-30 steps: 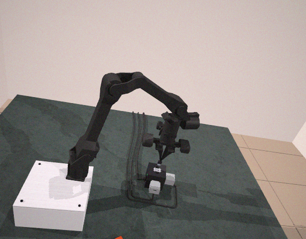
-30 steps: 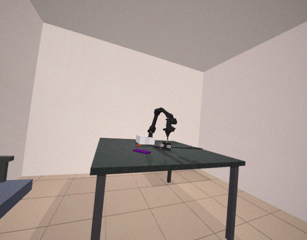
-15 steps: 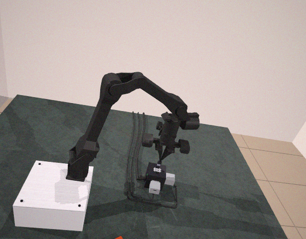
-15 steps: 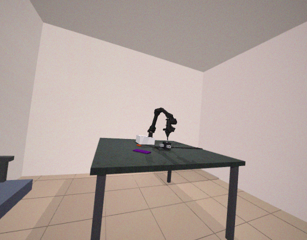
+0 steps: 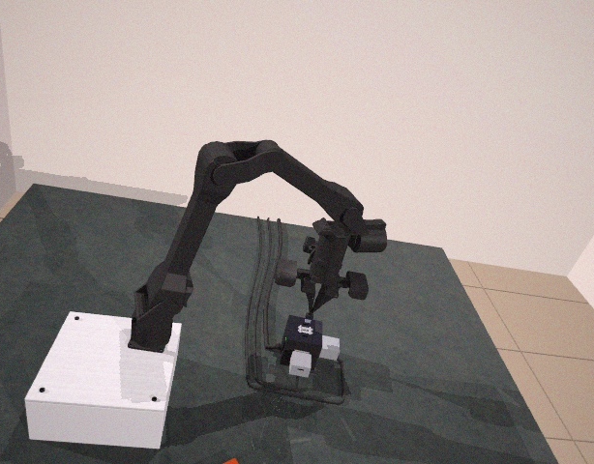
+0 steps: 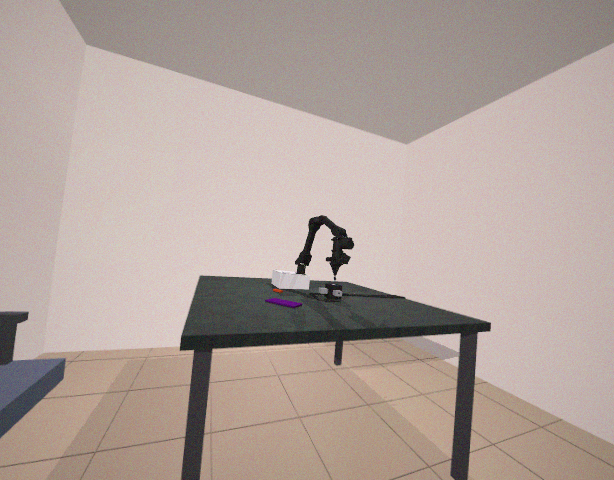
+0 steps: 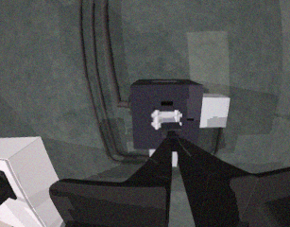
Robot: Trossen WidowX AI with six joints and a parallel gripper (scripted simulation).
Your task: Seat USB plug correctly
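Now: the dark USB plug 20 mm below my gripper tip. Also, from my gripper tip: white socket (60 mm below); then small orange piece (300 mm to the right, 130 mm below, 130 mm behind); then purple bar (340 mm to the right, 180 mm ahead, 130 mm below).
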